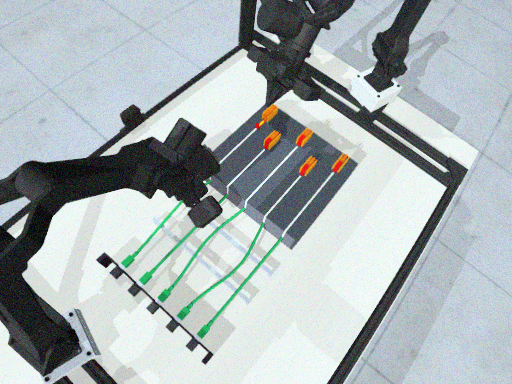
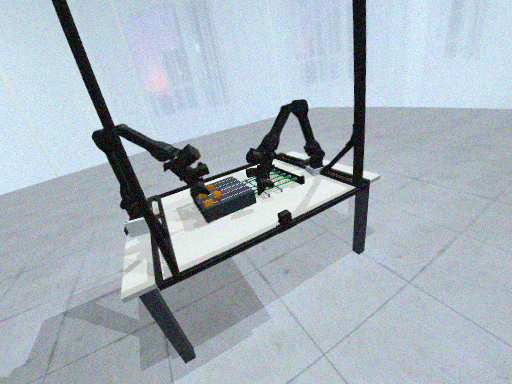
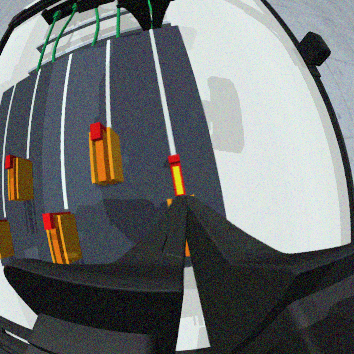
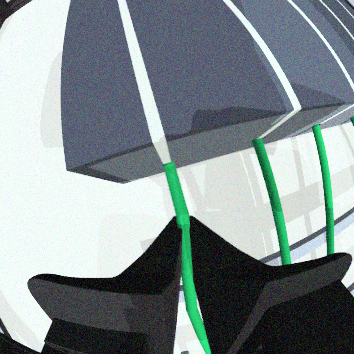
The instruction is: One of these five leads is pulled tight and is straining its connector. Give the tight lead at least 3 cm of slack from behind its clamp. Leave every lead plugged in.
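Seen in the pictures: left gripper, fingertip midpoint: (image 1: 267, 105) (image 2: 209, 194) (image 3: 183, 203); right gripper, fingertip midpoint: (image 1: 200, 191) (image 2: 258, 195) (image 4: 182, 222); left arm's base, link origin: (image 1: 378, 81) (image 2: 137, 215); right arm's base, link origin: (image 1: 59, 346) (image 2: 316, 166).
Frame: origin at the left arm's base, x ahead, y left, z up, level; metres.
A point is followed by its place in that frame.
Five green leads run from a black connector bar (image 1: 152, 306) @[x 0.780, y 0.187, z -0.044 m] across to a grey block (image 1: 271, 190) @[x 0.450, y 0.115, z -0.011 m] (image 2: 228, 196) @[x 0.427, y -0.017, z -0.011 m] (image 3: 140, 105) @[x 0.430, y -0.005, z -0.010 m] (image 4: 211, 70) @[x 0.514, y 0.024, z -0.010 m], each ending at an orange clamp. The leftmost lead (image 1: 155, 232) @[x 0.705, y 0.054, z -0.047 m] (image 4: 177, 197) @[x 0.558, y 0.012, z -0.041 m] is straight and taut. Its red plug (image 1: 260, 124) @[x 0.370, y -0.044, z -0.008 m] (image 3: 174, 159) @[x 0.380, y -0.042, z 0.003 m] sticks out of its orange clamp (image 1: 270, 113) @[x 0.338, y -0.050, z 0.008 m]. My right gripper (image 1: 195, 202) @[x 0.572, y 0.015, z -0.059 m] (image 2: 261, 188) @[x 0.572, y 0.015, z -0.059 m] (image 4: 182, 222) @[x 0.572, y 0.015, z -0.059 m] is shut on this lead just off the block's edge. My left gripper (image 1: 272, 100) @[x 0.351, y -0.053, z 0.040 m] (image 2: 199, 188) (image 3: 183, 203) @[x 0.351, y -0.053, z 0.040 m] is shut and empty, its tips over that orange clamp.
The other leads (image 1: 224, 274) @[x 0.629, y 0.213, z -0.050 m] sag with slack, and their orange clamps (image 1: 271, 139) @[x 0.387, y 0.020, z 0.019 m] (image 3: 105, 156) @[x 0.376, y 0.009, z 0.009 m] stand on the block. Two pale translucent strips (image 1: 232, 244) @[x 0.578, y 0.159, z -0.057 m] lie across the leads. A black frame (image 1: 388, 297) @[x 0.363, y 0.442, z -0.057 m] surrounds the white table.
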